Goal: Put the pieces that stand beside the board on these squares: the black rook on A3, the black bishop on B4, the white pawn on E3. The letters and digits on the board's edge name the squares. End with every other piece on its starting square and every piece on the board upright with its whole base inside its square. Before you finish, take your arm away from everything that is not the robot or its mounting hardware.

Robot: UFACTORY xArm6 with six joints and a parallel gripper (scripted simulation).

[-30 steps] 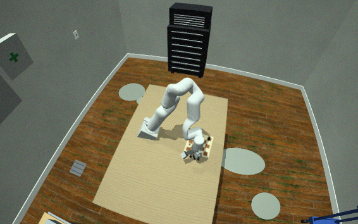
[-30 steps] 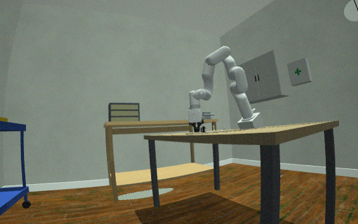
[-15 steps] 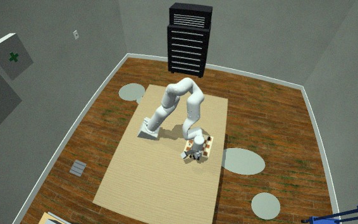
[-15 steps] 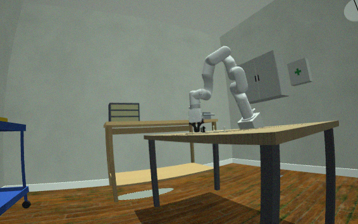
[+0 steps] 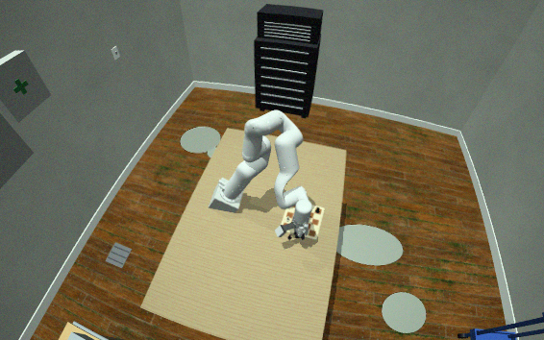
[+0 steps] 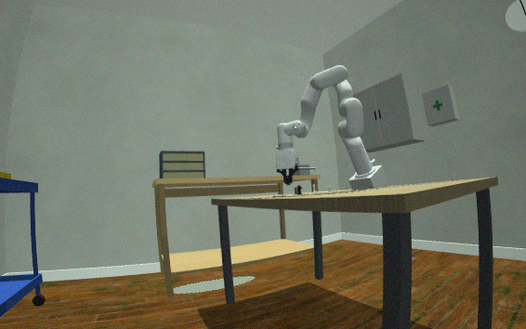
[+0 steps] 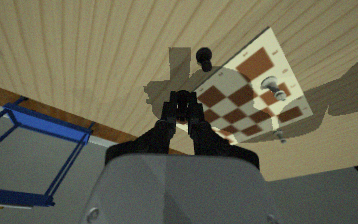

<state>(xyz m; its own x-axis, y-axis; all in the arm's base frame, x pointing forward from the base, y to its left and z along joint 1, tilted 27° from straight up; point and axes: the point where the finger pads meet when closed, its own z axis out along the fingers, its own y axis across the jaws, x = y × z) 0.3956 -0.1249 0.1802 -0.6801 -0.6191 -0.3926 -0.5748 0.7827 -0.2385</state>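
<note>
Now: the white pawn 28 cm to the left of my hand, 7 cm below it and 5 cm behind it. From my hand the other things lie so: black chess piece: 1 cm below; then chessboard: 14 cm to the left, 8 cm below.
</note>
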